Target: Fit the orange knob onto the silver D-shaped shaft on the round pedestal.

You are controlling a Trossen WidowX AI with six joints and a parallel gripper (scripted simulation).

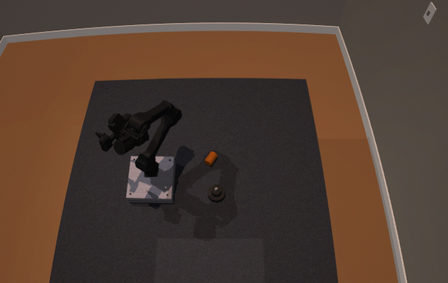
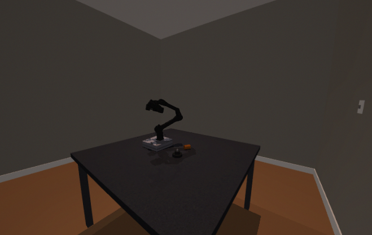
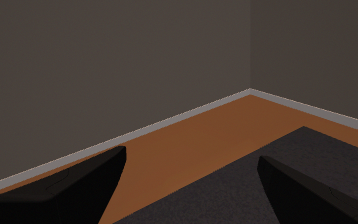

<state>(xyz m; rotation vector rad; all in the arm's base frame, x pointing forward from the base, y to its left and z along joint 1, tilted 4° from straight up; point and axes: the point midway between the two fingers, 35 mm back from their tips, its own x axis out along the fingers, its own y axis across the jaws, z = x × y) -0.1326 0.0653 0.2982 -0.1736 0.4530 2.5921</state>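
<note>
The orange knob lies 44 cm ahead of my gripper tip and 34 cm below it. The rest, counted from my gripper tip: round pedestal with shaft (46 cm ahead, 33 cm below, 17 cm to the right).
</note>
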